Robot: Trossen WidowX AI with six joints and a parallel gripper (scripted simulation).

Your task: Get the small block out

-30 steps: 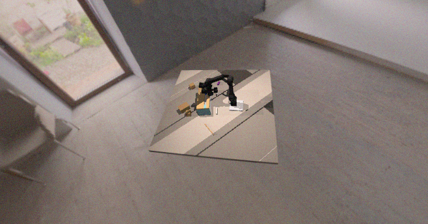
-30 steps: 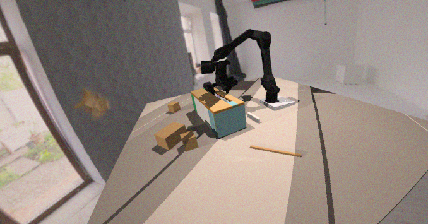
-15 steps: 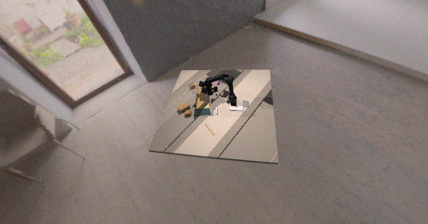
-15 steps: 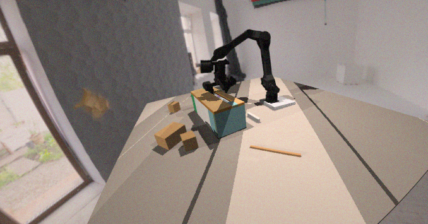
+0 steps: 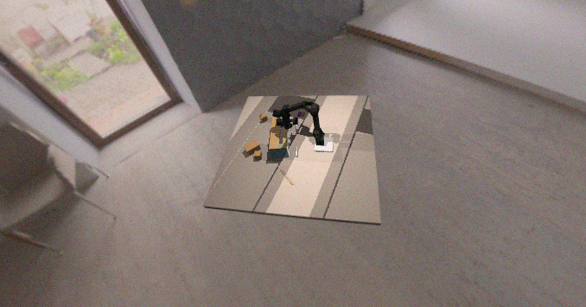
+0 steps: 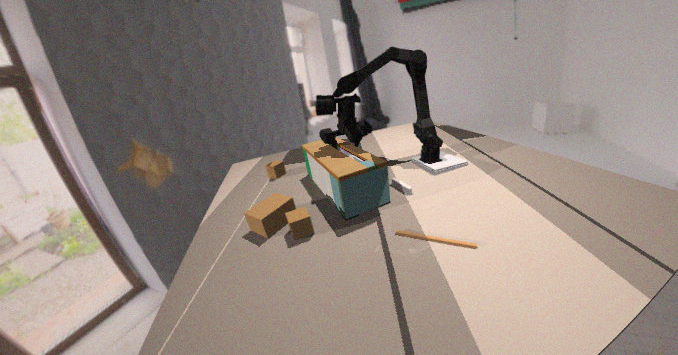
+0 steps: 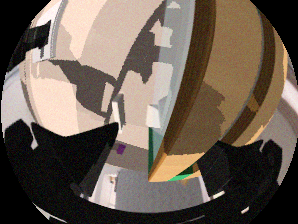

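Right now my gripper tip is 6 cm short of the blue block and 1 cm to the left of it. The rest, counted from my gripper tip: box (3 cm ahead, 10 cm to the left, 3 cm below); thin wooden stick (3 cm behind, 48 cm to the left, 9 cm below).
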